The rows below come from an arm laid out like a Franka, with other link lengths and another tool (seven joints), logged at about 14 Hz.
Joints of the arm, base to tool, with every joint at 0 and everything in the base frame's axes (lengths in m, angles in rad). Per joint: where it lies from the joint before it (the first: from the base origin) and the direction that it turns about. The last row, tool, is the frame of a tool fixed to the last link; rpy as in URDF.
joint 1: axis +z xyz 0 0 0.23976
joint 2: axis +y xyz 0 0 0
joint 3: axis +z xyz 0 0 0.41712
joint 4: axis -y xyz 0.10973 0 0
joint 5: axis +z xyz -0.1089 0 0.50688
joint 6: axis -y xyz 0 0 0
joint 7: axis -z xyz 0.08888 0 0
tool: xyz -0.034 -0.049 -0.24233 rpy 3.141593 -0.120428 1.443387
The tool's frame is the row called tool.
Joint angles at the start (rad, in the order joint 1, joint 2, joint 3, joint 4, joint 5, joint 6, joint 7):
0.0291, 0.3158, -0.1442, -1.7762, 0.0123, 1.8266, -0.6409
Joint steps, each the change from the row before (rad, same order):
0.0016, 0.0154, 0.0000, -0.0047, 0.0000, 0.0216, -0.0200
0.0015, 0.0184, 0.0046, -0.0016, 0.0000, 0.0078, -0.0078
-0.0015, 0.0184, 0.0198, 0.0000, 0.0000, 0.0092, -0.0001
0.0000, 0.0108, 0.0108, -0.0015, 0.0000, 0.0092, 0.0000
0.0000, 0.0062, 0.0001, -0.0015, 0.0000, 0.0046, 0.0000
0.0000, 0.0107, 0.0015, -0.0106, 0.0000, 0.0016, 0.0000
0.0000, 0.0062, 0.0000, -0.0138, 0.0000, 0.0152, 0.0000
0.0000, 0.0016, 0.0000, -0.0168, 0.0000, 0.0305, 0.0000
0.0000, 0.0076, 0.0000, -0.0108, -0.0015, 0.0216, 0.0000
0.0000, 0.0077, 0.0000, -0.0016, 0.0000, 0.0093, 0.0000
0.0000, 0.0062, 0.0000, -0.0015, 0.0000, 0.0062, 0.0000
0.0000, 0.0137, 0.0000, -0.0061, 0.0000, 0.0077, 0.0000
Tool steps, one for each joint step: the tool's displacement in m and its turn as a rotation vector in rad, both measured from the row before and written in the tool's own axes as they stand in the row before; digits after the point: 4 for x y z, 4 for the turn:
-0.0037, 0.0071, 0.0117, 0.0024, -0.0032, -0.0213
0.0002, 0.0063, 0.0139, 0.0133, 0.0038, -0.0123
0.0075, 0.0117, 0.0141, 0.0104, 0.0044, -0.0172
0.0041, 0.0073, 0.0088, 0.0041, 0.0013, -0.0103
-0.0012, 0.0012, 0.0050, 0.0030, 0.0010, 0.0003
0.0001, -0.0008, 0.0144, 0.0174, 0.0092, 0.0008
-0.0016, 0.0002, 0.0115, 0.0044, 0.0018, 0.0007
-0.0024, 0.0020, 0.0083, -0.0102, -0.0065, -0.0010
-0.0027, 0.0019, 0.0099, -0.0015, -0.0036, -0.0006
-0.0018, 0.0020, 0.0057, 0.0004, -0.0008, 0.0000
-0.0013, 0.0012, 0.0049, 0.0016, 0.0002, 0.0002
-0.0018, 0.0005, 0.0131, 0.0110, 0.0049, 0.0013

